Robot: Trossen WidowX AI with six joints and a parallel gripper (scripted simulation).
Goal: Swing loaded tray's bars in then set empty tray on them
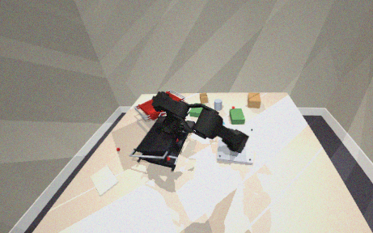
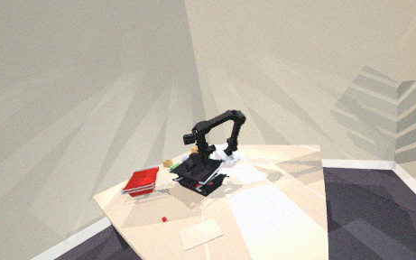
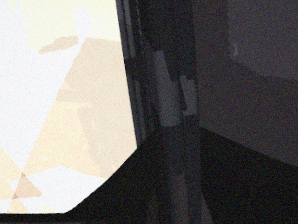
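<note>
My gripper tip is 80 mm short of the black tray and 10 mm below it. From my gripper tip the other things lie so: grey cylinder (120 mm behind, 440 mm to the right, 80 mm below); then white sheet (320 mm ahead, 290 mm to the left, 110 mm below).
</note>
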